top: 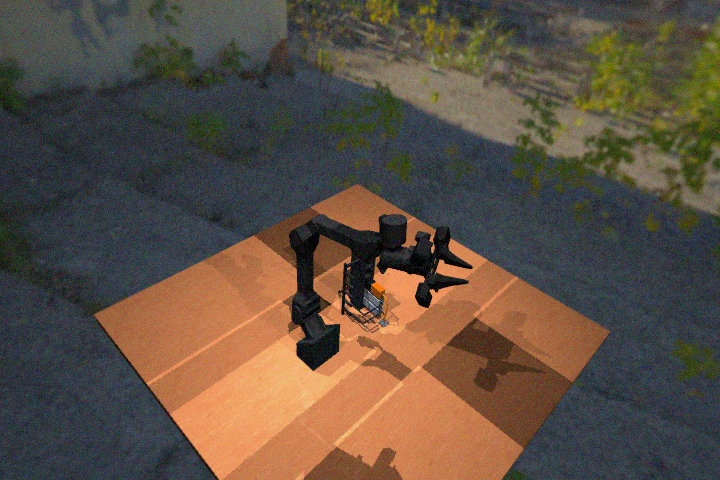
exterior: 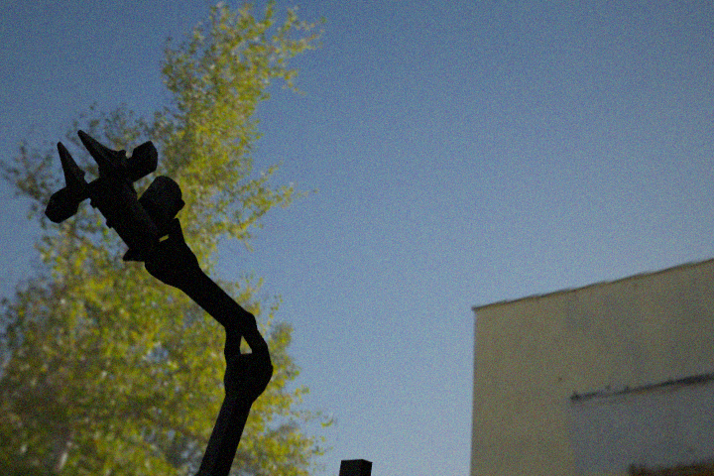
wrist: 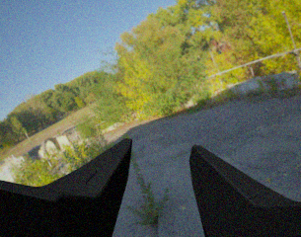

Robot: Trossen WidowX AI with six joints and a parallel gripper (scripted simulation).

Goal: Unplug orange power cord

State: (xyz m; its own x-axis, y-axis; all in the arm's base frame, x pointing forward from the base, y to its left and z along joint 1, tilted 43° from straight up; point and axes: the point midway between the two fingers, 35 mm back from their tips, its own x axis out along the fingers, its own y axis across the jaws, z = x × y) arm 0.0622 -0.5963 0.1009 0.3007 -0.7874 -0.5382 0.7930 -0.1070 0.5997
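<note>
The orange plug is 440 mm below my gripper tip, 400 mm to the left of it and 180 mm ahead of it.
</note>
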